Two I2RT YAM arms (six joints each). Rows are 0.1 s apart.
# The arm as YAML. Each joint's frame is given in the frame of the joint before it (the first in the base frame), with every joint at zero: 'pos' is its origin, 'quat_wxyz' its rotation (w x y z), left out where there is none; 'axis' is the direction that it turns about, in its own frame. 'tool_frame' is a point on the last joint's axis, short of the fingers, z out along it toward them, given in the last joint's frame.
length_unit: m
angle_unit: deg
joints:
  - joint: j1
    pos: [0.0, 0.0, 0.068]
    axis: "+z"
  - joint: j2
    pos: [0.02, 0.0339, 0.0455]
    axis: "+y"
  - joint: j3
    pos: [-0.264, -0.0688, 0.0]
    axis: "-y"
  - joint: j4
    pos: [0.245, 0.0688, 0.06]
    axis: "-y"
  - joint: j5
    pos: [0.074, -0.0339, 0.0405]
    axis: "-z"
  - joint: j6
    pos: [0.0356, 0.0, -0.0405]
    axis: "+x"
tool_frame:
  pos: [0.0, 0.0, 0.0]
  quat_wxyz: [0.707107, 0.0, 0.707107, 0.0]
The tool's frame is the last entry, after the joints.
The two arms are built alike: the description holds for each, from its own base.
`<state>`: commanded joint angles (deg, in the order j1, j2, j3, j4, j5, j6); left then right.
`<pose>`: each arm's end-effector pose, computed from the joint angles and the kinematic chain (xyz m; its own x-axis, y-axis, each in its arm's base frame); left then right.
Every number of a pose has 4 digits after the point.
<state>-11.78 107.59 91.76 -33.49 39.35 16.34 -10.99 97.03 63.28 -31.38 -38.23 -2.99</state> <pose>0.4046 -0.1074 0.2791 -0.5542 0.3378 -0.7608 0.7486 0.6019 -0.2780 0.3303 -0.0417 0.1968 -0.8839 0.1299 -0.4493 -0.1520 0.8286 0.5387</pose>
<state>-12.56 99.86 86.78 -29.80 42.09 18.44 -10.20 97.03 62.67 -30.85 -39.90 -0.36</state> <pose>0.3765 -0.1083 0.3083 -0.4274 0.3357 -0.8394 0.8180 0.5390 -0.2009 0.3297 -0.0361 0.1948 -0.8927 0.1557 -0.4229 -0.1345 0.8037 0.5797</pose>
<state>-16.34 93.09 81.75 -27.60 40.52 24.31 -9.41 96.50 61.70 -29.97 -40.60 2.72</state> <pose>0.3436 -0.1248 0.3243 -0.2620 0.4029 -0.8769 0.8851 0.4624 -0.0519 0.3277 -0.0308 0.1939 -0.8985 0.1854 -0.3978 -0.1070 0.7865 0.6083</pose>
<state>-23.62 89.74 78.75 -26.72 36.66 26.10 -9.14 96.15 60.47 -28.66 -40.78 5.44</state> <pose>0.3139 -0.1605 0.3270 -0.1715 0.4602 -0.8711 0.9238 0.3823 0.0201 0.3256 -0.0288 0.1908 -0.9010 0.2177 -0.3753 -0.0739 0.7754 0.6271</pose>
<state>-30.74 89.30 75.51 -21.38 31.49 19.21 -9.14 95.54 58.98 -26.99 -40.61 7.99</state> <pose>0.2950 -0.1971 0.3172 -0.2033 0.4474 -0.8709 0.9211 0.3891 -0.0152 0.3226 -0.0284 0.1881 -0.8984 0.2514 -0.3601 -0.0412 0.7681 0.6390</pose>
